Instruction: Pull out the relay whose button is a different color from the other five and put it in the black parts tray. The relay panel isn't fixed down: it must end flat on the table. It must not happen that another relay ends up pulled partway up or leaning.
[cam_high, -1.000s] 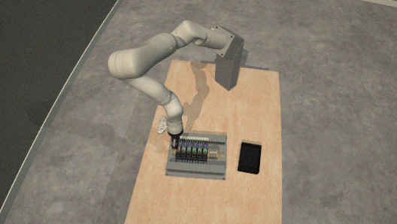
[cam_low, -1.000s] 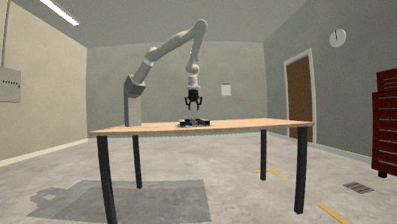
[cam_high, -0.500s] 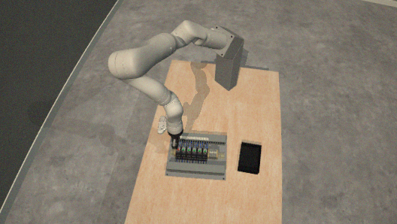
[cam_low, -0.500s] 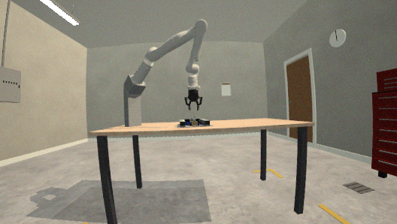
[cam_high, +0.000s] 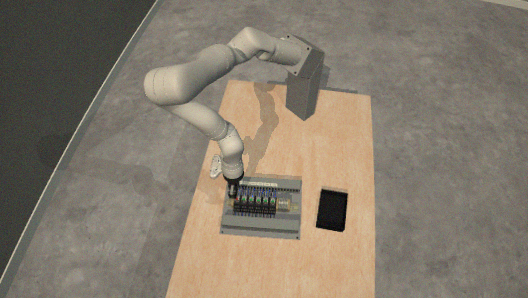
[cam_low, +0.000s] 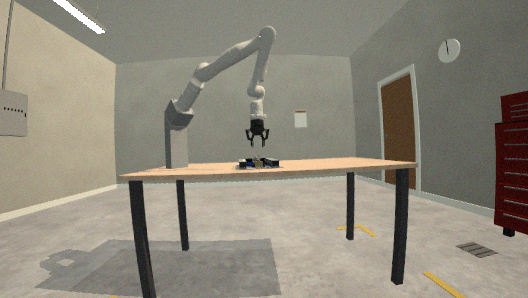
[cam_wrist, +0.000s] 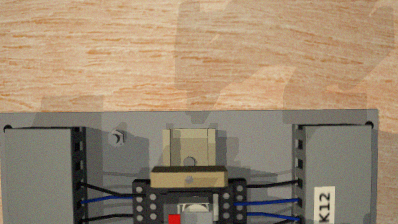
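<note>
Right now the relay is 8 cm below my hand. Round my hand: grey relay panel 11 cm below, 10 cm to the left, 3 cm ahead; then black parts tray 36 cm to the left, 13 cm ahead, 12 cm below.
</note>
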